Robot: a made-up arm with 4 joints. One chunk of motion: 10 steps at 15 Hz.
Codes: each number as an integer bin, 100 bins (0 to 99) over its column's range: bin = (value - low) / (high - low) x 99, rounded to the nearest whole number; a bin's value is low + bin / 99 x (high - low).
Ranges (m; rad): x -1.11..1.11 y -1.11..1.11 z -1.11..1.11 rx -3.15..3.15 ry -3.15..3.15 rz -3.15..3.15
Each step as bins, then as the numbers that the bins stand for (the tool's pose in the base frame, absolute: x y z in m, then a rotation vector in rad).
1 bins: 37 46 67 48 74 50
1 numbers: -0.2803 -0.0785 0.3924 -0.0955 1.5591 0.0318
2 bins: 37 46 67 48 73 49
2 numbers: -0.2803 -0.0785 0.3924 -0.0955 1.4955 -0.0318
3 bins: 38 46 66 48 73 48
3 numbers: -0.2579 -0.0785 0.3700 -0.0955 1.4955 -0.0955
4 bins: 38 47 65 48 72 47
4 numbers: -0.2579 -0.0561 0.3476 -0.0955 1.4318 -0.1591
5 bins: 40 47 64 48 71 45
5 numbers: -0.2130 -0.0561 0.3252 -0.0955 1.3682 -0.2864
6 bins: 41 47 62 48 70 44
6 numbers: -0.1906 -0.0561 0.2803 -0.0955 1.3045 -0.3500
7 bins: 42 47 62 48 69 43
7 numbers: -0.1682 -0.0561 0.2803 -0.0955 1.2409 -0.4136
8 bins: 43 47 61 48 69 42
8 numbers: -0.1458 -0.0561 0.2579 -0.0955 1.2409 -0.4773
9 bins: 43 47 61 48 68 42
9 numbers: -0.1458 -0.0561 0.2579 -0.0955 1.1773 -0.4773
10 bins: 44 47 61 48 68 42
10 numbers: -0.1233 -0.0561 0.2579 -0.0955 1.1773 -0.4773
